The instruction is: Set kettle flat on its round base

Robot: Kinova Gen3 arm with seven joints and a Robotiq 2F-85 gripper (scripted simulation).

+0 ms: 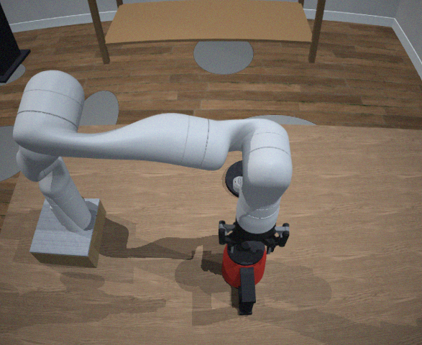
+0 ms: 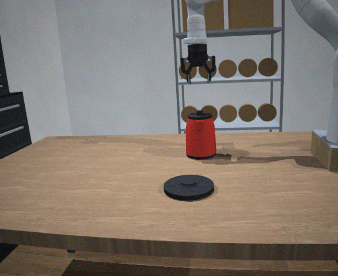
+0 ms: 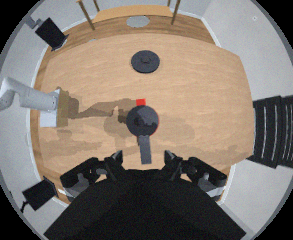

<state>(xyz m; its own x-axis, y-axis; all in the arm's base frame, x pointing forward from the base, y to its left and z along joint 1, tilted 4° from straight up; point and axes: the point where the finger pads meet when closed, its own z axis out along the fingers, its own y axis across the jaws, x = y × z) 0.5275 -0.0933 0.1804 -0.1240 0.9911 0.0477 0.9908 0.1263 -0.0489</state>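
Right now my hand is 3 cm to the right of the red kettle and 20 cm above it. From my hand the other things lie so: round black base: 4 cm behind, 38 cm to the left, 28 cm below.
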